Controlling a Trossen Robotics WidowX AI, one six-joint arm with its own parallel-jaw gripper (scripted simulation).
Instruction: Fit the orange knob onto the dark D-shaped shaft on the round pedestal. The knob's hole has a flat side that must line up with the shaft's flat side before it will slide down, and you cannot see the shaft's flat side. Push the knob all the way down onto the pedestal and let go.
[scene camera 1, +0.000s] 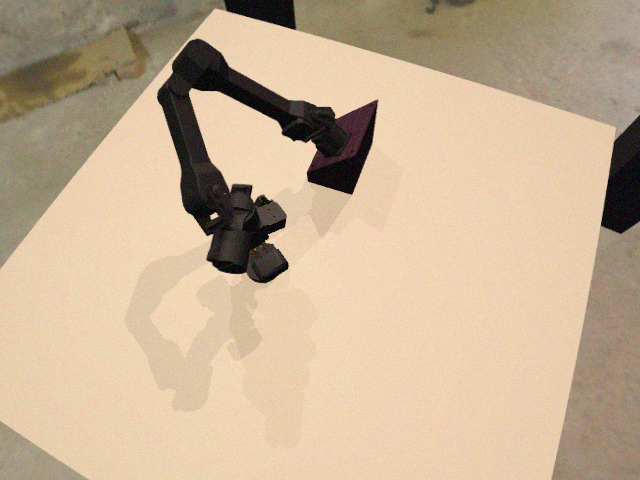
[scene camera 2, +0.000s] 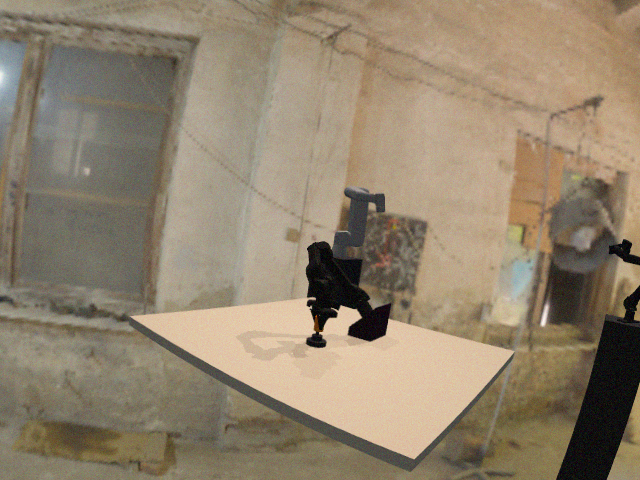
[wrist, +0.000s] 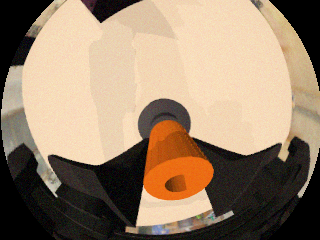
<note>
The gripper (scene camera 1: 258, 254) holds an orange knob (wrist: 175, 169).
The gripper also shows in scene camera 2 (scene camera 2: 318, 328) and in the wrist view (wrist: 169, 141).
</note>
